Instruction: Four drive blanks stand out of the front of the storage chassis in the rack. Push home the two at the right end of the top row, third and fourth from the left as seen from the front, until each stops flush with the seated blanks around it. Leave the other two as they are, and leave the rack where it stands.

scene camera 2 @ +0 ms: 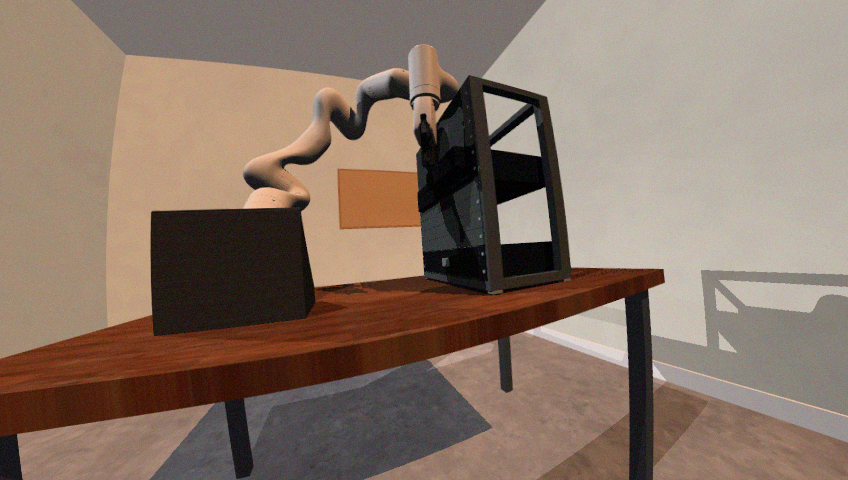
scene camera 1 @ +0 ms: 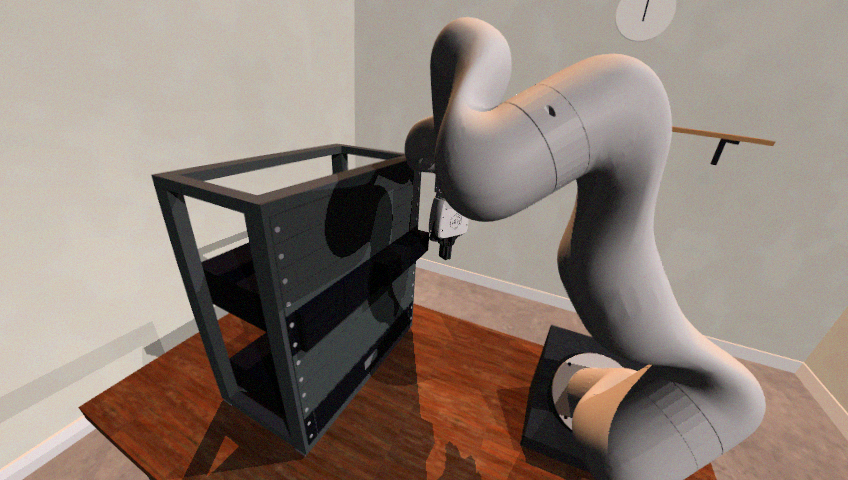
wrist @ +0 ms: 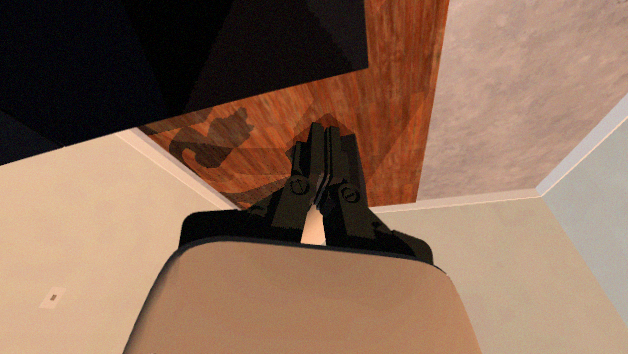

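Observation:
The dark storage chassis (scene camera 1: 339, 312) (scene camera 2: 457, 169) sits at mid-height in the grey rack (scene camera 1: 274, 309) (scene camera 2: 489, 196) and juts out of its front. Its face is in deep shadow, so I cannot tell the separate drive blanks apart or how far each stands out. My gripper (scene camera 1: 445, 255) (scene camera 2: 429, 161) (wrist: 319, 142) is shut and empty, fingers pointing down, in front of the rack near the chassis's right end. A dark body (wrist: 280, 60), apparently the chassis, fills the upper left of the wrist view, with a gap in the picture between it and the fingertips.
The rack stands on the wooden table (scene camera 1: 148, 386) (scene camera 2: 368, 333) (wrist: 400, 100). The arm's dark pedestal (scene camera 1: 535, 416) (scene camera 2: 229, 267) stands on the same table, in front of the rack. A panel with a small light label (scene camera 1: 371, 359) (scene camera 2: 445, 261) is low on the rack's front.

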